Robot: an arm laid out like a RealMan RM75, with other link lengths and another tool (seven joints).
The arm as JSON. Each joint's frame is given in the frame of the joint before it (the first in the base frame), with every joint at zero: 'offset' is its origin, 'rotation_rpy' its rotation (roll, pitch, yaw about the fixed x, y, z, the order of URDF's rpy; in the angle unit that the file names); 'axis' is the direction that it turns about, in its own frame. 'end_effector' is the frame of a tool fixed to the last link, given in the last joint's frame.
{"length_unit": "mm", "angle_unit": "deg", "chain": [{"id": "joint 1", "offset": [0.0, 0.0, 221.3], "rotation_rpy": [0.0, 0.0, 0.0], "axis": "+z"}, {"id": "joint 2", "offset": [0.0, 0.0, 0.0], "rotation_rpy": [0.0, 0.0, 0.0], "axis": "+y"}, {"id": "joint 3", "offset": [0.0, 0.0, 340.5], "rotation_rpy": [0.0, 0.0, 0.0], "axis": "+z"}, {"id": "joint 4", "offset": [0.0, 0.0, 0.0], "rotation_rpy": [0.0, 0.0, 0.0], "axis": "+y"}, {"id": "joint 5", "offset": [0.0, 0.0, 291.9], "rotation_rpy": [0.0, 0.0, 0.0], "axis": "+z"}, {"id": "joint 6", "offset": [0.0, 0.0, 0.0], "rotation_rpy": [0.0, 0.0, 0.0], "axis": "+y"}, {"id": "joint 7", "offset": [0.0, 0.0, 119.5], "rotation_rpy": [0.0, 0.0, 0.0], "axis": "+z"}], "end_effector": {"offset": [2.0, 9.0, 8.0], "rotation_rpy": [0.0, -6.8, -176.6]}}
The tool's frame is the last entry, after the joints.
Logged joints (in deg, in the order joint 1, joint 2, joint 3, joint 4, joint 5, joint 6, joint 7), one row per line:
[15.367 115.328 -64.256 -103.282 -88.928 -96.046 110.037]
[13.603 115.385 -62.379 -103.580 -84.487 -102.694 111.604]
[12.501 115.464 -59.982 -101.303 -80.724 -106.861 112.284]
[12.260 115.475 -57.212 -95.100 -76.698 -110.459 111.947]
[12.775 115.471 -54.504 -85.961 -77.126 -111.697 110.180]
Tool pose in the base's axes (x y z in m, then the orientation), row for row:
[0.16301 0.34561 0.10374 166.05 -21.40 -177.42]
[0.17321 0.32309 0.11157 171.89 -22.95 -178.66]
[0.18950 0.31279 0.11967 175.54 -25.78 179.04]
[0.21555 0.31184 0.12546 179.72 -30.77 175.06]
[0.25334 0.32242 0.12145 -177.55 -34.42 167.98]
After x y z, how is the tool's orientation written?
As angles about the fixed x, y, z axes (roll, pitch, yaw), in degrees.
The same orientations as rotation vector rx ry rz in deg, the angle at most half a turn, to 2 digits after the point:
[-0.09 -157.36 -18.57]
[-0.42 -156.65 -10.73]
[-2.66 -154.13 -6.30]
[-6.53 -149.11 -2.13]
[-14.28 -144.82 -1.62]

